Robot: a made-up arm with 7 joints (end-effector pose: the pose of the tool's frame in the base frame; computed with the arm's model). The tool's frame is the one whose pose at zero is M. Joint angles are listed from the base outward.
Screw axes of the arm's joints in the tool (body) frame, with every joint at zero. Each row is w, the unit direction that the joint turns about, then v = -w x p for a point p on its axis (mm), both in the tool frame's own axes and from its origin. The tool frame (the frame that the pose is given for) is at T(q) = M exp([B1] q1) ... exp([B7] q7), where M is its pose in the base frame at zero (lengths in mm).
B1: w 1 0 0 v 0 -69 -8
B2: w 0 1 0 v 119 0 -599
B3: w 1 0 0 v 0 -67 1
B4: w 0 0 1 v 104 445 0
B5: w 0 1 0 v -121 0 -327
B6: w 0 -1 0 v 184 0 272
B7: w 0 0 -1 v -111 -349 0
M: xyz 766 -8 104 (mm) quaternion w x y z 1 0 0 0
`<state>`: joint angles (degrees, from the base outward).
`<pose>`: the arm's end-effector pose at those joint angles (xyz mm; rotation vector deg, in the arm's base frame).
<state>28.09 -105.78 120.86 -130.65 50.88 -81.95 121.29</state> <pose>438.3 -353.5 -386.1 -62.72 67.28 50.86</pose>
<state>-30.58 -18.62 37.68 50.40 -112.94 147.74 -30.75</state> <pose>121.6 7.7 0.2 -30.13 86.14 66.03</pose>
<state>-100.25 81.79 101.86 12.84 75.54 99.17 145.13</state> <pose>243.9 -125.2 -125.9 -37.33 30.51 138.99</pose>
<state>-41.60 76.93 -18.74 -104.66 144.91 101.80 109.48</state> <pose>237.9 341.3 -227.1 54.83 36.46 96.42</pose>
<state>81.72 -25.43 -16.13 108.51 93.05 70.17 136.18</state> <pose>432.2 -297.0 5.7 46.66 -8.92 -52.61</pose>
